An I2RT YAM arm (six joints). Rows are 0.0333 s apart.
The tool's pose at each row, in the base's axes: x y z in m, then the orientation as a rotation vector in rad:
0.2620 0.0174 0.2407 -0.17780 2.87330 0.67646
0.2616 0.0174 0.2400 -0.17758 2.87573 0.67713
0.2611 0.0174 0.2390 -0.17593 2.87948 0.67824
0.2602 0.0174 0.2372 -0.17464 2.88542 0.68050
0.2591 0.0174 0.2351 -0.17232 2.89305 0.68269
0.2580 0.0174 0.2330 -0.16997 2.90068 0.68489
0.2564 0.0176 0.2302 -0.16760 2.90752 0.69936
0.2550 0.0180 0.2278 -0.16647 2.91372 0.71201
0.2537 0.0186 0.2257 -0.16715 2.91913 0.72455
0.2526 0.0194 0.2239 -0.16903 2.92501 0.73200
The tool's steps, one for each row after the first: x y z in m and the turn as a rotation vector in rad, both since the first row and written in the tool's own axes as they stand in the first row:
0.0005 -0.0002 0.0006 -0.00019 0.00237 0.00082
0.0012 -0.0006 0.0014 -0.00045 0.00577 0.00293
0.0025 -0.0012 0.0028 -0.00128 0.01151 0.00547
0.0040 -0.0019 0.0045 -0.00183 0.01863 0.00908
0.0055 -0.0027 0.0062 -0.00238 0.02576 0.01270
0.0076 -0.0035 0.0085 -0.01108 0.03424 0.01749
0.0094 -0.0039 0.0106 -0.01868 0.04209 0.02113
0.0111 -0.0041 0.0125 -0.02638 0.04959 0.02342
0.0125 -0.0040 0.0143 -0.03075 0.05688 0.02452

